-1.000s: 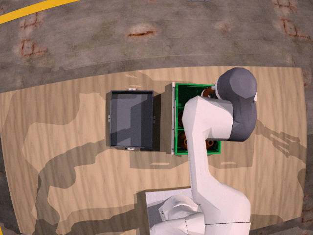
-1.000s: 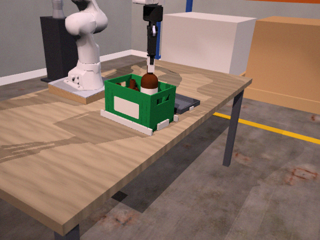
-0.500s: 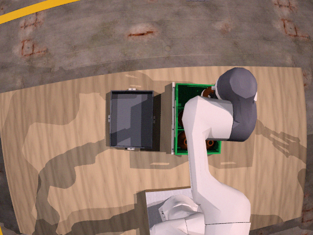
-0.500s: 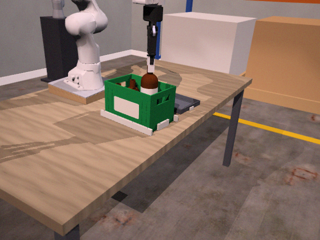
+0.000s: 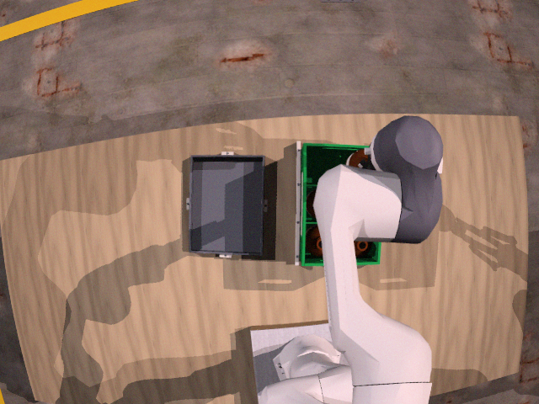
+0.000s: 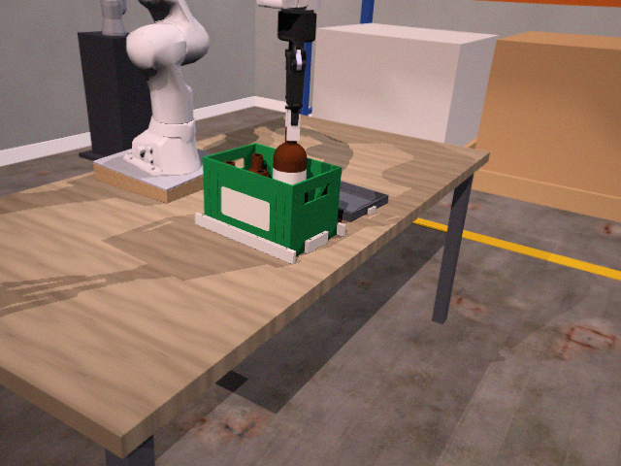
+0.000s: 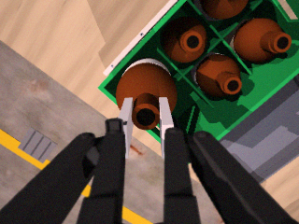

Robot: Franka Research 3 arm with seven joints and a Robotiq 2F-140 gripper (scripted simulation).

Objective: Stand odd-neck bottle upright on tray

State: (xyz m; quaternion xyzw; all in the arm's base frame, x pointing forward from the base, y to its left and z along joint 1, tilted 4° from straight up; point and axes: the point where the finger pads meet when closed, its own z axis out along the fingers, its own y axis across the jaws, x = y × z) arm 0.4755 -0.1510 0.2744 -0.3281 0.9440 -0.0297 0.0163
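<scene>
My hand is 90 mm above the brown bottle. The rest, counted from my hand: dark grey tray 330 mm to the left, 280 mm below, 60 mm behind; green crate 210 mm below, 80 mm behind, 50 mm to the left.
</scene>
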